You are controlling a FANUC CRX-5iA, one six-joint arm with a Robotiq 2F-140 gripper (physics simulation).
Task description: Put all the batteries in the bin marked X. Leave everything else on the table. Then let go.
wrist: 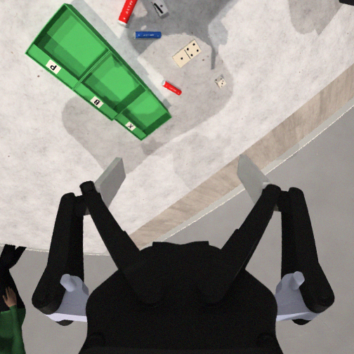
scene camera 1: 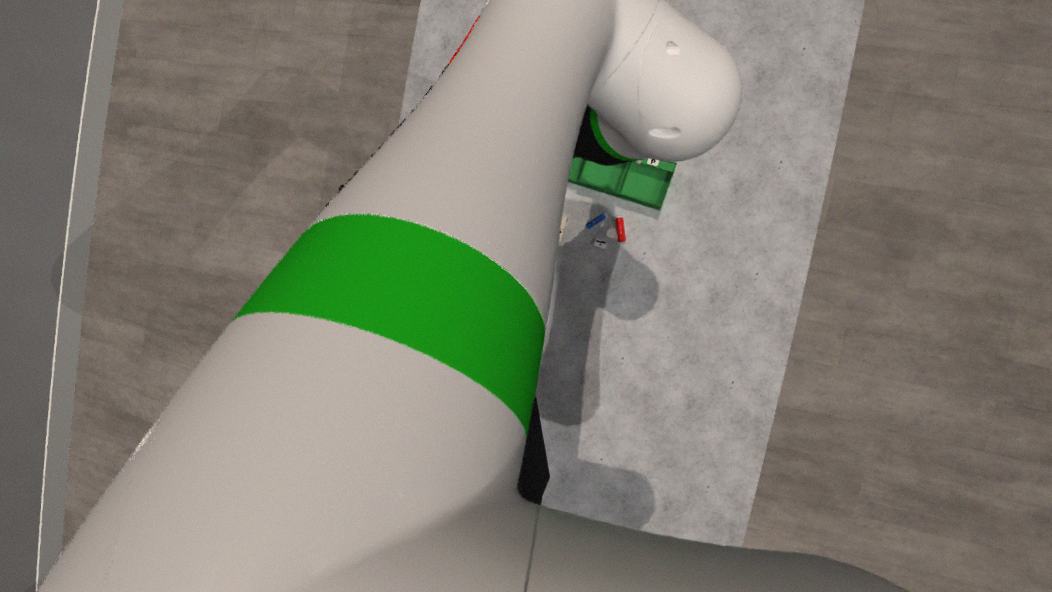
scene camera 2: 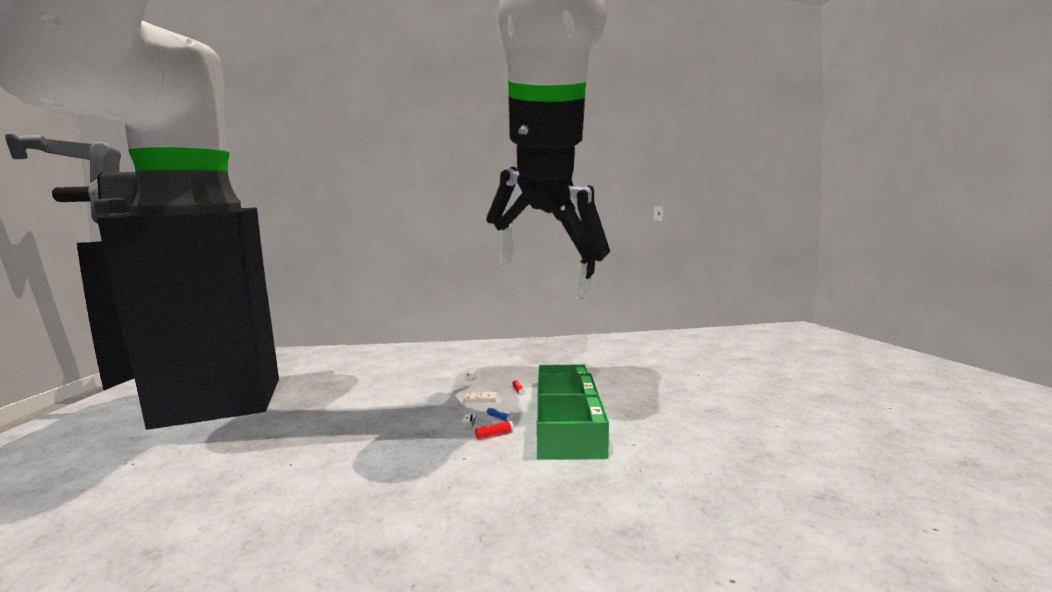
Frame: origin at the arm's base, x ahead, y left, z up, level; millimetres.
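Where they show: gripper, between the fingertips: (scene camera 2: 542, 277); arm's base, origin of its link: (scene camera 2: 188, 211).
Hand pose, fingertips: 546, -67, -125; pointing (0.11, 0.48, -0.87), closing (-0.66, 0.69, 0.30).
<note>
Things, the pixels of their top centre, and the offset from my fingertips, as dx, dy, dz.
- large red battery, centre of its top: (scene camera 2: 494, 424) (scene camera 1: 620, 228) -104, -117, -180
- blue battery, centre of its top: (scene camera 2: 499, 411) (scene camera 1: 596, 220) -89, -71, -184
- small red battery, centre of its top: (scene camera 2: 518, 384) -39, +24, -184
- cream domino, centre of its top: (scene camera 2: 480, 395) (scene camera 1: 557, 228) -107, +5, -187
- white die, centre of its top: (scene camera 2: 470, 370) -112, +102, -178
- black item, centre of its top: (scene camera 2: 468, 417) (scene camera 1: 600, 244) -135, -81, -183
My gripper (scene camera 2: 544, 281) (wrist: 180, 165) is open and empty, high above the table. A green tray has three bins marked P, B and X; the X bin (wrist: 145, 109) is the small end one, and no battery shows in it. A large red battery (scene camera 1: 620, 228) (scene camera 2: 493, 430) (wrist: 127, 11) lies on the table near the P end. A blue battery (scene camera 1: 595, 220) (scene camera 2: 498, 413) (wrist: 148, 35) lies beside it. A small red battery (scene camera 2: 517, 386) (wrist: 172, 88) lies near the X end; scene camera 1 does not show it.
A cream domino (scene camera 2: 480, 396) (wrist: 187, 53) lies beyond the batteries. A white die (scene camera 2: 470, 374) (wrist: 220, 81) lies near it. A small grey and black item (scene camera 1: 600, 242) (scene camera 2: 468, 420) (wrist: 158, 7) lies by the large red battery. A black pedestal (scene camera 2: 198, 316) stands at the left in scene camera 2.
</note>
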